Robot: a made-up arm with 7 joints. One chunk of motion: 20 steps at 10 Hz.
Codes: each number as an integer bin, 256 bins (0 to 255) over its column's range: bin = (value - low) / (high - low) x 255, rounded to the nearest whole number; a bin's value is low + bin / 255 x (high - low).
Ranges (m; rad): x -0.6..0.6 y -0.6..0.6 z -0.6..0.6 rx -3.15..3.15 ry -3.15..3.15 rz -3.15..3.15
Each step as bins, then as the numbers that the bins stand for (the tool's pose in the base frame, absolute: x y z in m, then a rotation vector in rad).
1 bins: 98 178 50 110 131 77
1 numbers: -0.1388 0.2376 -0.3647 -0.4324 0.0865 -1.2476
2 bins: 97 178 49 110 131 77
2 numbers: -0.1435 0.2376 -0.3694 -0.4324 0.0865 -1.2476
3 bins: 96 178 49 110 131 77
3 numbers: -0.1482 0.2376 -0.3694 -0.4324 0.0865 -1.2476
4 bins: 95 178 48 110 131 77
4 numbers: -0.1529 0.2376 -0.3741 -0.4324 0.0865 -1.2476
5 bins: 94 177 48 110 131 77
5 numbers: -0.1576 0.2329 -0.3741 -0.4324 0.0865 -1.2476
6 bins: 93 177 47 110 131 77
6 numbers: -0.1624 0.2329 -0.3788 -0.4324 0.0865 -1.2476
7 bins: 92 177 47 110 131 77
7 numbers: -0.1671 0.2329 -0.3788 -0.4324 0.0865 -1.2476
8 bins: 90 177 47 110 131 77
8 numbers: -0.1765 0.2329 -0.3788 -0.4324 0.0865 -1.2476
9 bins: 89 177 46 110 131 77
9 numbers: -0.1812 0.2329 -0.3835 -0.4324 0.0865 -1.2476
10 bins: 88 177 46 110 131 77
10 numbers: -0.1859 0.2329 -0.3835 -0.4324 0.0865 -1.2476
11 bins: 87 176 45 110 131 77
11 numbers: -0.1906 0.2282 -0.3882 -0.4324 0.0865 -1.2476
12 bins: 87 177 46 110 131 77
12 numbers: -0.1906 0.2329 -0.3835 -0.4324 0.0865 -1.2476
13 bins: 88 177 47 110 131 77
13 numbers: -0.1859 0.2329 -0.3788 -0.4324 0.0865 -1.2476
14 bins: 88 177 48 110 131 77
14 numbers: -0.1859 0.2329 -0.3741 -0.4324 0.0865 -1.2476
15 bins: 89 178 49 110 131 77
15 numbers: -0.1812 0.2376 -0.3694 -0.4324 0.0865 -1.2476
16 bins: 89 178 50 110 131 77
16 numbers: -0.1812 0.2376 -0.3647 -0.4324 0.0865 -1.2476
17 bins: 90 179 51 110 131 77
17 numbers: -0.1765 0.2424 -0.3600 -0.4324 0.0865 -1.2476
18 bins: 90 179 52 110 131 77
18 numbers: -0.1765 0.2424 -0.3553 -0.4324 0.0865 -1.2476
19 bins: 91 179 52 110 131 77
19 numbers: -0.1718 0.2424 -0.3553 -0.4324 0.0865 -1.2476
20 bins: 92 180 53 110 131 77
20 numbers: -0.1671 0.2471 -0.3506 -0.4324 0.0865 -1.2476
